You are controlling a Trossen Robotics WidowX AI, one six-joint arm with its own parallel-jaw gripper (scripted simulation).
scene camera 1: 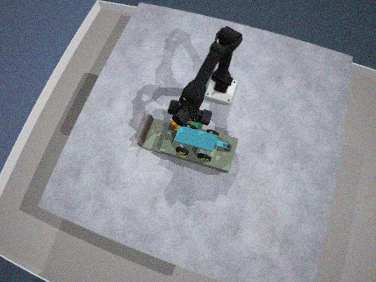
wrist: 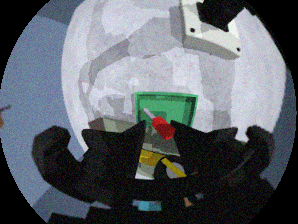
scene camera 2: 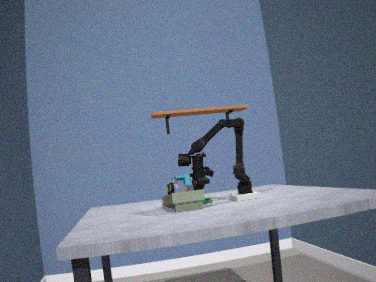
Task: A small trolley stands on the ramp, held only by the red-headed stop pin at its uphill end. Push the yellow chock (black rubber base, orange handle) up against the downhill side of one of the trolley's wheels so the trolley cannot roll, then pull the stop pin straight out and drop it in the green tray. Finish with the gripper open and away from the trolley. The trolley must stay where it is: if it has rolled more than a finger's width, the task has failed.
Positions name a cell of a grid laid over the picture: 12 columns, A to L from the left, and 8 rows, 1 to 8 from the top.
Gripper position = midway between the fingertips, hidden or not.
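Note:
My gripper (wrist: G5) is visible to me. A trolley (scene camera 1: G4) is visible as well, and the wrist view also shows the trolley (wrist: G6).

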